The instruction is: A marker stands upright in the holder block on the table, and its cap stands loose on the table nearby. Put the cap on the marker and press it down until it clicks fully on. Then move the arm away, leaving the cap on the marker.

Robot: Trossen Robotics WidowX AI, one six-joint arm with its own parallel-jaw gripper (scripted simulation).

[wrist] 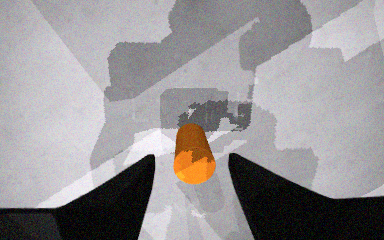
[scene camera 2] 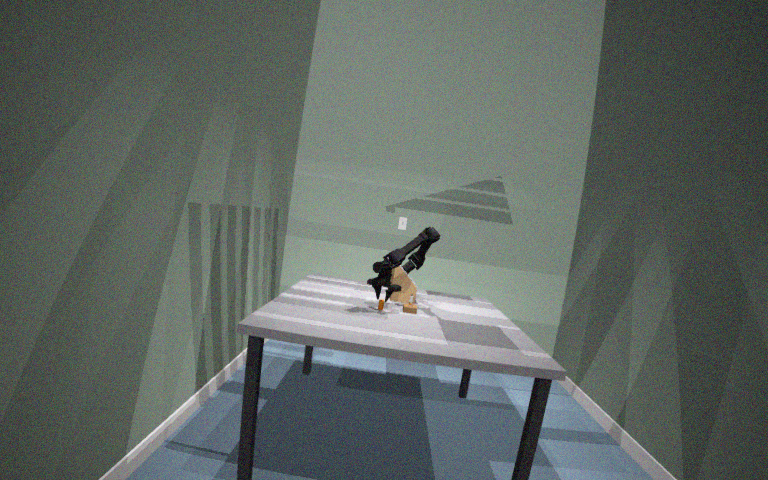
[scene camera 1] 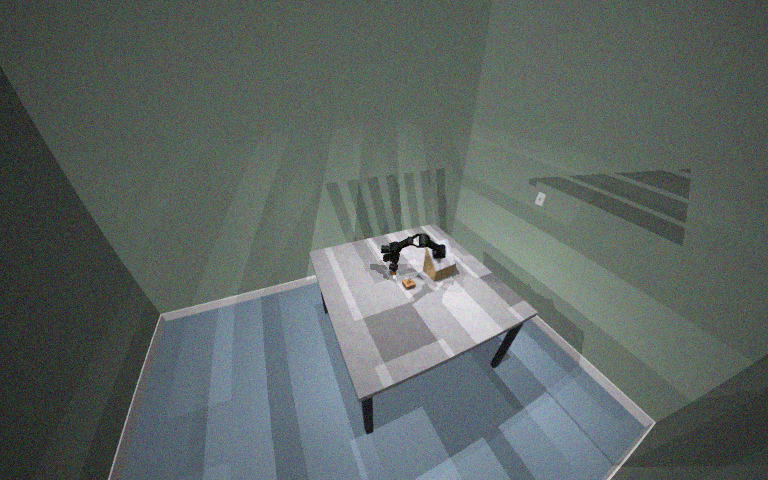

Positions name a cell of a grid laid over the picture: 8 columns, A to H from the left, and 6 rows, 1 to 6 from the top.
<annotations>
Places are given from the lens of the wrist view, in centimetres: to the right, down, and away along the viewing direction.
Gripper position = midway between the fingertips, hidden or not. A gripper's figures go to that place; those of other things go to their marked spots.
my gripper (wrist: E5): 0, 3, 11
orange cap (wrist: E5): 0, 3, 11
</annotations>
